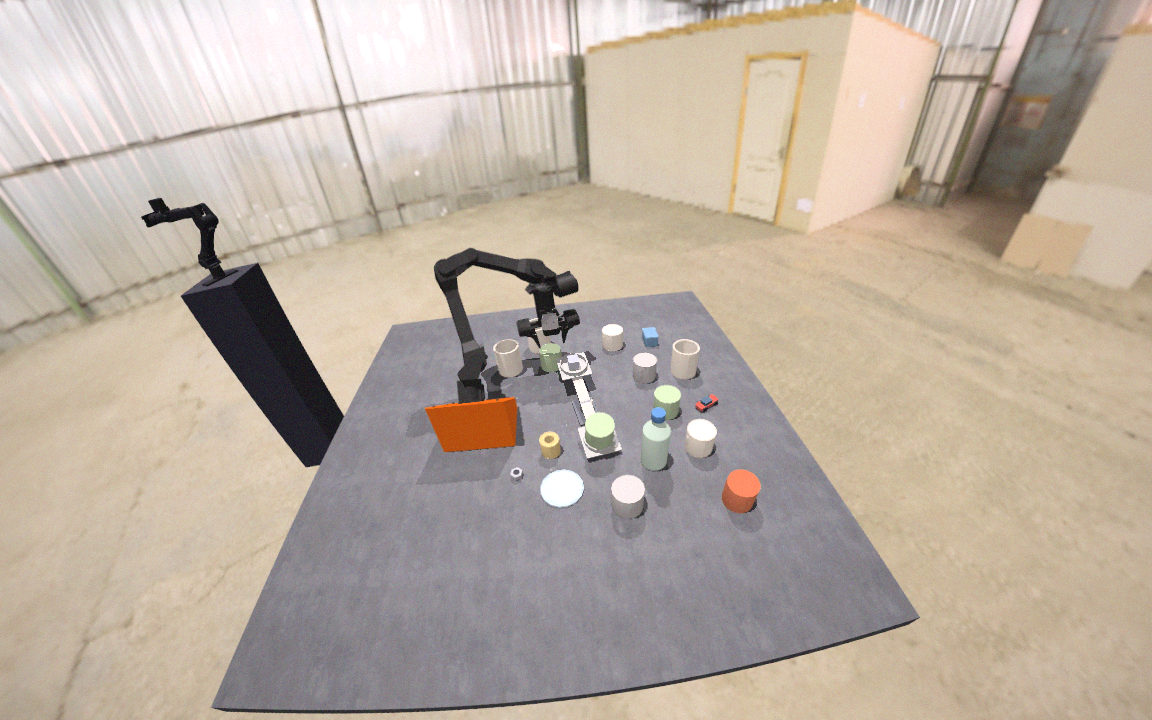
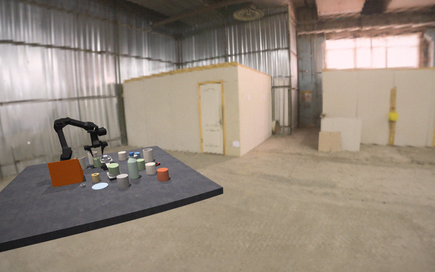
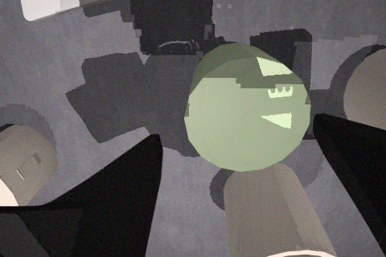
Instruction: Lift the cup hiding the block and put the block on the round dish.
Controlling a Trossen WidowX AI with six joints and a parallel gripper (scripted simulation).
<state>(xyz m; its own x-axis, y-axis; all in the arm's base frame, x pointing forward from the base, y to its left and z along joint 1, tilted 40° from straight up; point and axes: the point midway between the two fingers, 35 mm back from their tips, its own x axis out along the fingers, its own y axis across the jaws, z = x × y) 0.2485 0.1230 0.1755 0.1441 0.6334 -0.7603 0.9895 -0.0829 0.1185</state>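
Right now the grey block is 11 cm to the right of my gripper tip and 5 cm ahead of it. From my gripper tip the other things lie so: blue cube 35 cm ahead, 6 cm below, 3 cm to the left; then yellow spool 35 cm to the right, 7 cm behind, 6 cm below; then round pale blue dish 47 cm to the right, 8 cm below, 6 cm behind.
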